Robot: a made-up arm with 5 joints.
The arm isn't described. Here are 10 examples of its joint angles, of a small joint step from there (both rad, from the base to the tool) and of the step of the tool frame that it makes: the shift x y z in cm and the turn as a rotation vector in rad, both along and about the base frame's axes.
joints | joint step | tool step
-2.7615 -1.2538 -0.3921 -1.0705 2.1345 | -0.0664 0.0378 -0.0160 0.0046 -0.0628 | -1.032 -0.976 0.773 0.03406 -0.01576 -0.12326
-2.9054 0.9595 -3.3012 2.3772 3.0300 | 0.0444 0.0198 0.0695 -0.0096 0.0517 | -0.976 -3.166 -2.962 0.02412 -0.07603 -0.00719
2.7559 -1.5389 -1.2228 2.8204 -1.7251 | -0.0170 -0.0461 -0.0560 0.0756 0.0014 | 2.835 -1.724 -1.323 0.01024 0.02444 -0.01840
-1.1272 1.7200 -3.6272 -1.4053 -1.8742 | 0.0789 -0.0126 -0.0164 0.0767 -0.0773 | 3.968 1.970 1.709 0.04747 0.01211 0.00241
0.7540 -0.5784 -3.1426 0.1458 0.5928 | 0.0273 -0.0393 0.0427 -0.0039 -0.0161 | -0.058 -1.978 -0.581 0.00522 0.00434 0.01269
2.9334 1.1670 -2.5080 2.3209 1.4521 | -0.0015 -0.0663 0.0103 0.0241 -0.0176 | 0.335 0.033 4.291 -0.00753 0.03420 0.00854
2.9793 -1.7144 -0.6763 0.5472 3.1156 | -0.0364 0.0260 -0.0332 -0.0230 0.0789 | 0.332 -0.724 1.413 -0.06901 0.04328 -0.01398
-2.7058 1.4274 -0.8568 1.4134 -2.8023 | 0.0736 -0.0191 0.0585 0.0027 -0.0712 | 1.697 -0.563 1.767 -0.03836 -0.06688 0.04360
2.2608 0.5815 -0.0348 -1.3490 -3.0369 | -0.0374 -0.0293 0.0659 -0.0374 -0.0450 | 2.116 -0.831 1.225 0.02076 -0.02484 -0.00613
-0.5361 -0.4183 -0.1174 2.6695 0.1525 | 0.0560 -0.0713 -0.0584 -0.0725 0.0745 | 0.391 -0.257 -0.359 -0.15674 -0.14411 0.08905
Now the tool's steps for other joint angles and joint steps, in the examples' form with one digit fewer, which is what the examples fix.
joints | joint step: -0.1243 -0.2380 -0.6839 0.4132 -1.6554 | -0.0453 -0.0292 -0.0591 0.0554 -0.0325
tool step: -0.26 -1.72 2.89 -0.0209 -0.0302 -0.0172
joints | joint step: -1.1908 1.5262 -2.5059 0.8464 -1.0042 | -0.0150 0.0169 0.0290 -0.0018 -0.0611
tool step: -1.49 0.56 -2.42 0.0386 0.0224 0.0457
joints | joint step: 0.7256 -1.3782 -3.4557 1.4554 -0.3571 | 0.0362 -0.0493 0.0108 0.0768 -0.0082
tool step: 1.95 -2.06 -2.66 -0.0246 0.0294 0.0282
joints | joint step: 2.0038 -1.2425 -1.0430 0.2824 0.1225 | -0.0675 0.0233 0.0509 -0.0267 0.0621
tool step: -1.73 2.36 -0.91 -0.0659 0.0341 -0.0428
